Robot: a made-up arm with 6 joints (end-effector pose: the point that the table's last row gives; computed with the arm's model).
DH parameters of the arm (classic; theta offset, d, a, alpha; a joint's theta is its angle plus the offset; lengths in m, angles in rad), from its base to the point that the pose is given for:
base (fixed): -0.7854 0 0.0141 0
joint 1: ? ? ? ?
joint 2: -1.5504 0 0.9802 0
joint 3: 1.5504 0 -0.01 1.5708
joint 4: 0 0.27 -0.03 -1.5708
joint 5: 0 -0.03 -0.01 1.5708
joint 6: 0 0.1 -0.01 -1.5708
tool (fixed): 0 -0.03 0 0
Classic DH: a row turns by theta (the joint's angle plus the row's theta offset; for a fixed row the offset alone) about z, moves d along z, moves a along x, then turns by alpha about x.
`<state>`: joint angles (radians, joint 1 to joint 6).
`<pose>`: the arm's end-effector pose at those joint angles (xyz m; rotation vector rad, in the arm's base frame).
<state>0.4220 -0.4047 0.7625 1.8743 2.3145 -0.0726</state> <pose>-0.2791 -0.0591 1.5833 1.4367 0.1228 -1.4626</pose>
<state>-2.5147 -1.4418 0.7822 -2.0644 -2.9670 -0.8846</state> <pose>0.9358 0.6274 0.7300 0.8455 -0.0930 -0.5865</pose>
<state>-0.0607 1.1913 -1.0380 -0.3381 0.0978 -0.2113</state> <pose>0.8888 -0.1021 1.2033 -1.5367 0.6754 -0.2825</pose>
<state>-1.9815 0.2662 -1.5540 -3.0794 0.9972 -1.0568</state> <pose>0.0809 0.0678 1.4782 2.3197 -0.6770 -0.8746</pose>
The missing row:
joint 1: 0.7854 0.48 -0.02 -1.5708
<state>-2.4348 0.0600 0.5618 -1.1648 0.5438 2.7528</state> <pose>-0.2076 -0.1554 1.7435 -0.8061 0.0795 -1.2664</pose>
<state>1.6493 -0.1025 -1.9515 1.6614 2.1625 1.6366</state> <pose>-0.0122 -0.2987 1.3866 1.8869 1.3056 -1.4331</pose>
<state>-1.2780 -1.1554 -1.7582 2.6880 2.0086 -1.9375</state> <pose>-0.2085 0.8597 0.6251 -0.3132 0.1702 0.6748</pose>
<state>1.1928 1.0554 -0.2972 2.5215 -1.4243 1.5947</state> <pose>0.4675 1.0304 1.0875 2.2315 -1.1772 0.1779</pose>
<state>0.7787 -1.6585 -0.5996 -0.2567 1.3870 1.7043</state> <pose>-0.8333 -0.9165 0.2835 -0.6911 -2.6513 0.8860</pose>
